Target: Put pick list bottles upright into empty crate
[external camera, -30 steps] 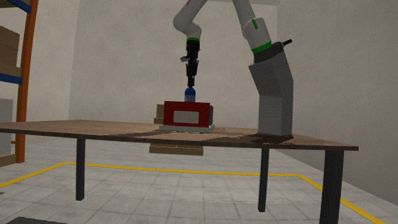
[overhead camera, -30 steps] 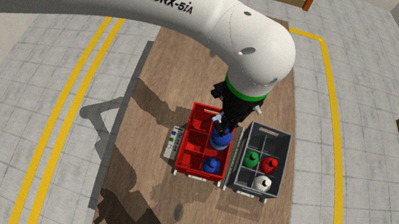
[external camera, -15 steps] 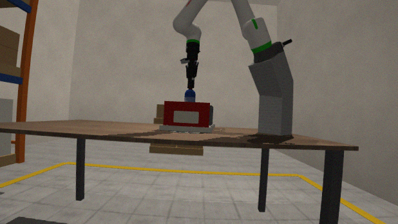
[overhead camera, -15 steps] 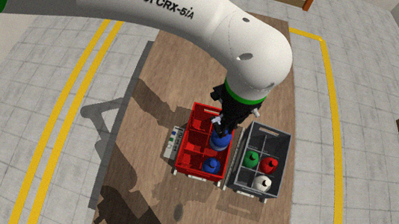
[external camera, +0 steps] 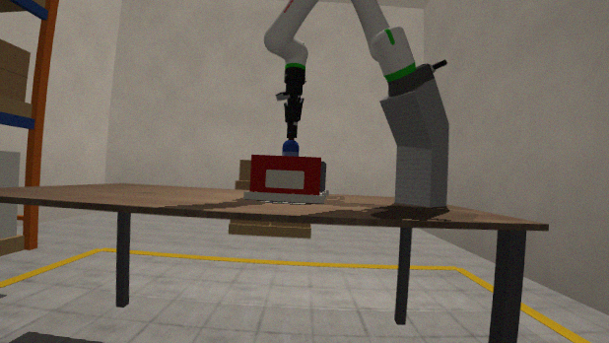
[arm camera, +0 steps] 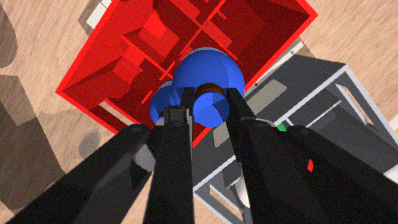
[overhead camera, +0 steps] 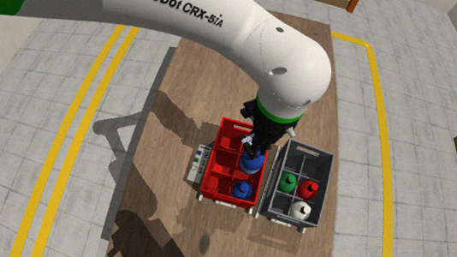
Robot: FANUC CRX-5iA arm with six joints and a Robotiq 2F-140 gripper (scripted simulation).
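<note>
Now: hand 8 cm above the blue-label bottle. From my hand the other things lie so: grey crate (2 cm ahead, 19 cm to the right, 22 cm below); red crate (1 cm behind, 4 cm to the left, 22 cm below); green-label bottle (1 cm ahead, 15 cm to the right, 21 cm below).
</note>
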